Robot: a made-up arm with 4 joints.
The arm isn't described. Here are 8 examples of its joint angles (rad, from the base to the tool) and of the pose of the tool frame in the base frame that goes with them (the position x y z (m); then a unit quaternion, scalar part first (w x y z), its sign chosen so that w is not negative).
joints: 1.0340 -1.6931 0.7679 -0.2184
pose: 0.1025 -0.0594 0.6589 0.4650 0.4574 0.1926 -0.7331
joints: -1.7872 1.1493 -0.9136 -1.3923
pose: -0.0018 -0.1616 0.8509 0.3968 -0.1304 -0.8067 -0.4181
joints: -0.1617 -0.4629 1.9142 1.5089
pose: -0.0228 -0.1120 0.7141 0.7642 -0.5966 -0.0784 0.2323
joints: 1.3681 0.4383 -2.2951 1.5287
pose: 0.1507 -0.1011 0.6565 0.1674 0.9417 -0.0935 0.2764
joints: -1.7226 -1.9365 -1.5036 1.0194
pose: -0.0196 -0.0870 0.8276 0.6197 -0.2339 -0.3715 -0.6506
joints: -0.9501 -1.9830 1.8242 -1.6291
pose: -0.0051 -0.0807 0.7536 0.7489 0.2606 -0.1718 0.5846
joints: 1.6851 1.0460 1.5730 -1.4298
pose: 0.1651 -0.1405 0.6828 0.5921 0.0450 -0.4131 -0.6904
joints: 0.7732 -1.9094 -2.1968 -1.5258
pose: 0.1109 -0.0647 0.6539 0.5735 0.6715 -0.2204 0.4143
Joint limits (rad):
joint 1: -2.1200..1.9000
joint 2: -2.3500..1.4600
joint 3: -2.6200..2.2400
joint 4: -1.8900..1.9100
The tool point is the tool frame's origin. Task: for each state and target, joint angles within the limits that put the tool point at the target. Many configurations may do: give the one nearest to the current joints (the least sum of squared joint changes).
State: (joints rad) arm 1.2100 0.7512 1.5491 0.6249
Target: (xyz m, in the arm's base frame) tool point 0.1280 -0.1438 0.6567
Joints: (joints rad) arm 1.2854 0.4738 1.3395 0.4413
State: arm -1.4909 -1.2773 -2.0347 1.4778
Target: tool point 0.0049 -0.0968 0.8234
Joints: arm -1.8208 -2.0430 -2.6200 1.2736
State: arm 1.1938 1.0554 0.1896 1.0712
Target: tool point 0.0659 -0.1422 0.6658
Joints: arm 0.3366 1.3453 0.6523 1.3445
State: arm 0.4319 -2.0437 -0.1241 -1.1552
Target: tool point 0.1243 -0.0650 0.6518
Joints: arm 1.2472 -1.3951 -0.2656 -1.2391
